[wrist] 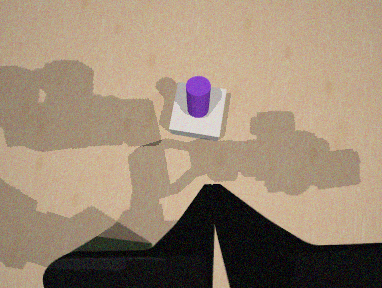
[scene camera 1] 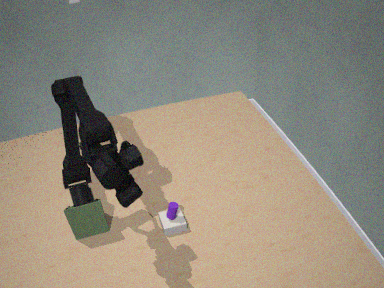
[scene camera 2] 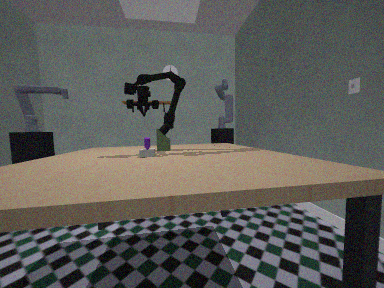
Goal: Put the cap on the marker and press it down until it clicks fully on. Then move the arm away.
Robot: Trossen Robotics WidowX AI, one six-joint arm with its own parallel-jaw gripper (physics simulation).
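Seen in the pictures: gripper, fingertip midpoint: [wrist: 211,191] [scene camera 2: 144,116]; arm's base at its link origin: [scene camera 1: 83,204] [scene camera 2: 161,132].
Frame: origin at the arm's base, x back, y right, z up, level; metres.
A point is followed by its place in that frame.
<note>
The purple cap [scene camera 1: 172,210] @(y 0.123, x -0.254, z -0.034 m) [scene camera 2: 147,143] @(y 0.110, x -0.273, z -0.054 m) [wrist: 198,97] @(y 0.111, x -0.249, z -0.024 m) stands upright on the white block [scene camera 1: 175,229] @(y 0.148, x -0.248, z -0.102 m) [scene camera 2: 147,153] @(y 0.114, x -0.293, z -0.104 m) [wrist: 192,125] @(y 0.102, x -0.230, z -0.086 m). No separate marker body can be told apart below the cap, so how far down it sits on the marker cannot be told. My gripper [scene camera 2: 144,114] @(y 0.117, x -0.149, z 0.100 m) [wrist: 211,191] @(y 0.117, x -0.149, z 0.100 m) is shut and empty. It hangs well above the cap and apart from it, pointing down. In the wrist view the fingertips show below the white block. In scene camera 1 the arm's own parts hide the fingertips, left of the cap.
The arm's green base block [scene camera 1: 87,220] @(y 0.035, x 0.007, z -0.040 m) [scene camera 2: 163,142] @(y -0.003, x -0.058, z -0.065 m) stands on the wooden table [scene camera 1: 240,200] @(y 0.129, x -0.512, z -0.123 m) [scene camera 2: 210,172] @(y -0.051, x -0.710, z -0.123 m), to the left of the white block in scene camera 1. The arm's shadows fall around the white block. Other grey arms stand on black pedestals in the background.
</note>
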